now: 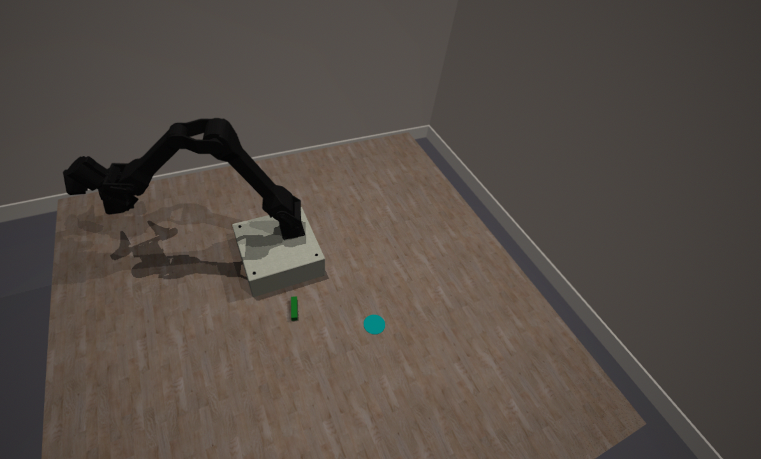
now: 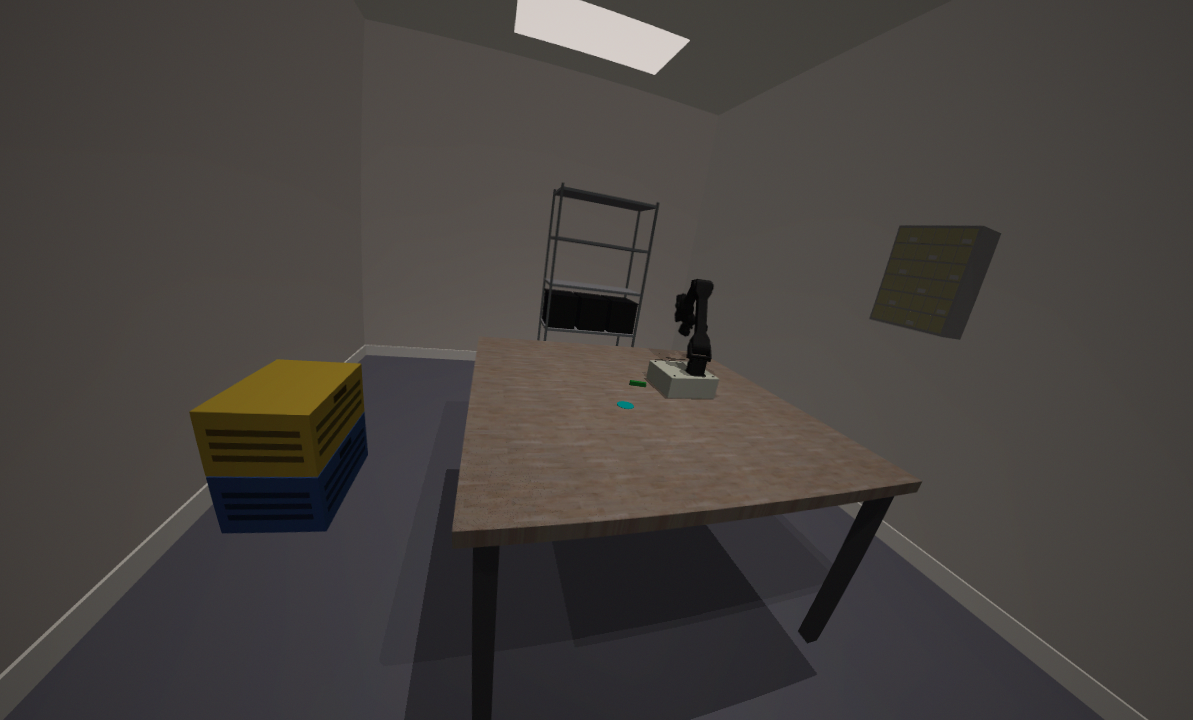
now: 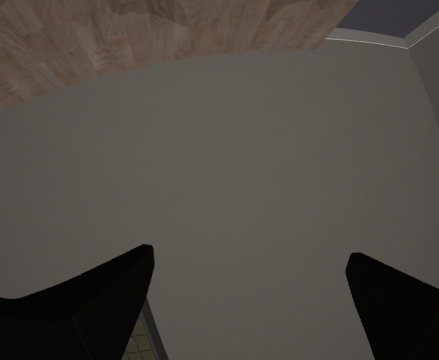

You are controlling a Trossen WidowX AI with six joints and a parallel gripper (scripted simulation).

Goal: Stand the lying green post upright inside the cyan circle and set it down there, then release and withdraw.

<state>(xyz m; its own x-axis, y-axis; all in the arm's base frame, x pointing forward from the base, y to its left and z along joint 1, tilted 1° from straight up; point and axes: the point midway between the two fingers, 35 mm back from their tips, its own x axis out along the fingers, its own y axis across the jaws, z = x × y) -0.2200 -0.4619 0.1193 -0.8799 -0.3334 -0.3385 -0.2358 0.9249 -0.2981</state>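
My gripper tip is 470 mm short of the green post, 430 mm to the right of it and 190 mm above it. The rest, counted from my gripper tip: cyan circle 570 mm ahead, 630 mm to the left, 200 mm below.
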